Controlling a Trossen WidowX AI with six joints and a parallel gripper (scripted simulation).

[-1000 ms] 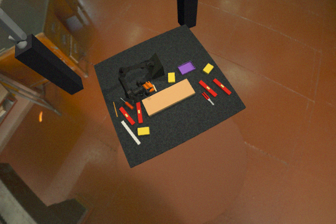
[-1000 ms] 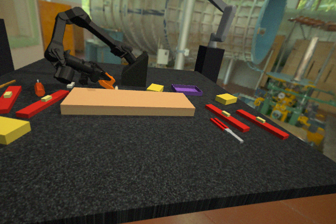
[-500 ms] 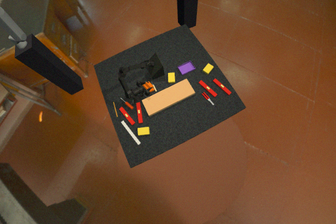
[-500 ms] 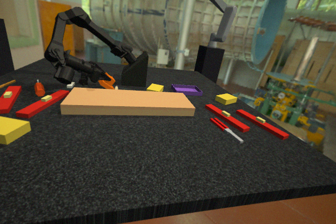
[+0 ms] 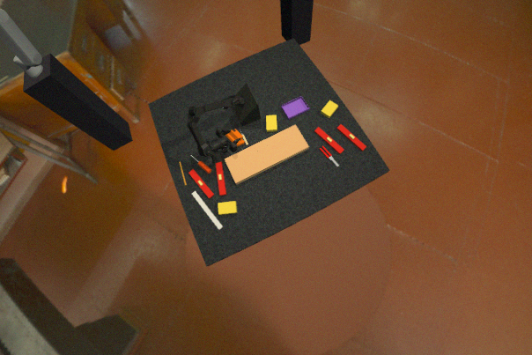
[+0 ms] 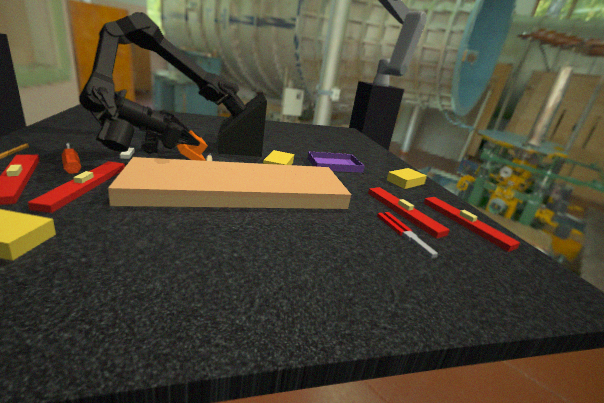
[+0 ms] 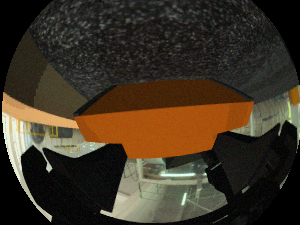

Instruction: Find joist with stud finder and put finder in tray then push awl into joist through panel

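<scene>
The orange stud finder is 1 cm behind my gripper tip. The rest, counted from my gripper tip: small white block (18 cm to the right, 6 cm below, 1 cm behind); then pencil (44 cm to the right, 6 cm below, 6 cm ahead); then awl (5 cm below, 4 cm to the left).
</scene>
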